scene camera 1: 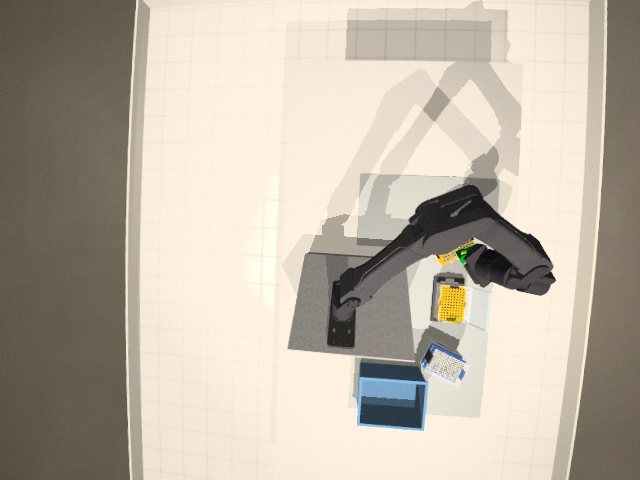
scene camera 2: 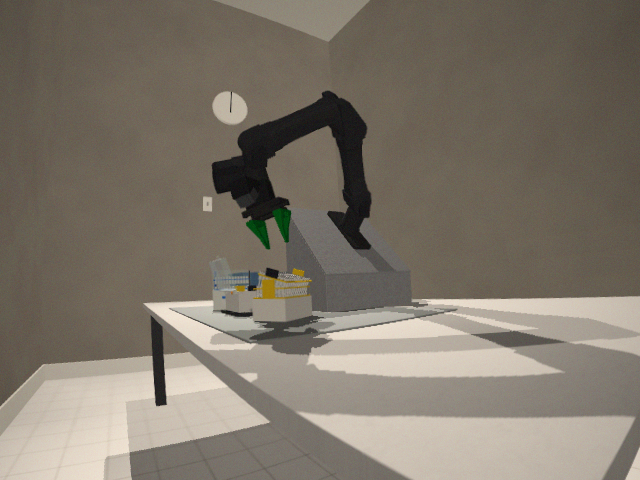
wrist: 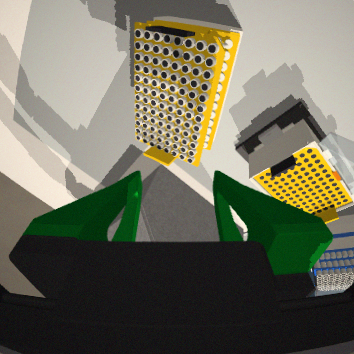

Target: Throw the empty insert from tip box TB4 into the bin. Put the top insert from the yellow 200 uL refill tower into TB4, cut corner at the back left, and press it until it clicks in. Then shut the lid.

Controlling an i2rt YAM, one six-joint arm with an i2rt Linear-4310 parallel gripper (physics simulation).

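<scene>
The yellow refill tower (scene camera 1: 455,252) (scene camera 2: 281,308) (wrist: 172,95) holds stacked yellow inserts filled with tips; a black clip and a yellow tab sit at its ends. The arm partly hides it in the overhead view. The tip box (scene camera 1: 434,304) (scene camera 2: 240,303) stands beside it, its clear lid (scene camera 1: 479,310) open; its label is not readable. A yellow insert (scene camera 1: 451,303) (wrist: 307,182) without tips sits in the box. The blue bin (scene camera 1: 390,390) stands near the grey base. My gripper (scene camera 1: 466,254) (scene camera 2: 278,244) (wrist: 176,178) is partly open and empty, above the yellow tower and clear of it.
A blue-trimmed tip rack (scene camera 1: 444,364) (scene camera 2: 231,282) (wrist: 334,259) stands at an angle between the tip box and the bin. The grey sloped base (scene camera 1: 379,320) (scene camera 2: 356,291) carries the arm. A pale mat (scene camera 1: 467,403) (scene camera 2: 206,317) lies under the containers, near the table edge.
</scene>
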